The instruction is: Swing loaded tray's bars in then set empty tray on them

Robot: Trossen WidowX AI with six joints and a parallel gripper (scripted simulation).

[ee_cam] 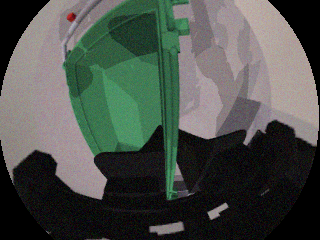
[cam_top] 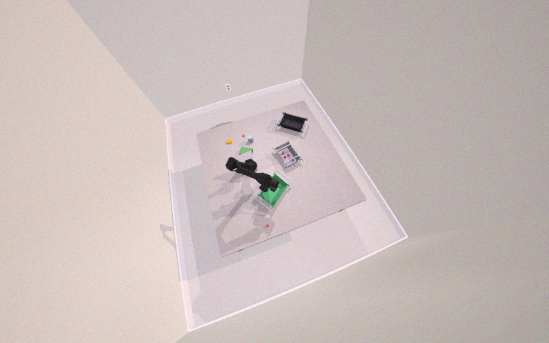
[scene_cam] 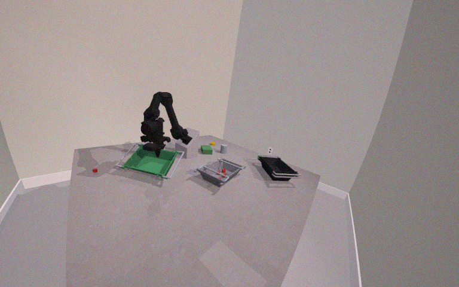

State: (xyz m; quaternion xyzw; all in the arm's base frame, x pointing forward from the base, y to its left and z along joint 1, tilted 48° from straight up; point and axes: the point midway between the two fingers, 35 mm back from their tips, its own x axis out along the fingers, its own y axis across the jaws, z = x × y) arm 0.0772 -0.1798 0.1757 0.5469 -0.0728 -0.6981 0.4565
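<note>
The green tray lies 4 cm ahead of my gripper tip and 6 cm to the right of it. Also, from my gripper tip: green block 7 cm behind, 44 cm to the left, 5 cm below; grey cylinder 2 cm ahead, 56 cm to the left, 3 cm below; red block 12 cm behind, 30 cm to the right, 6 cm below.
</note>
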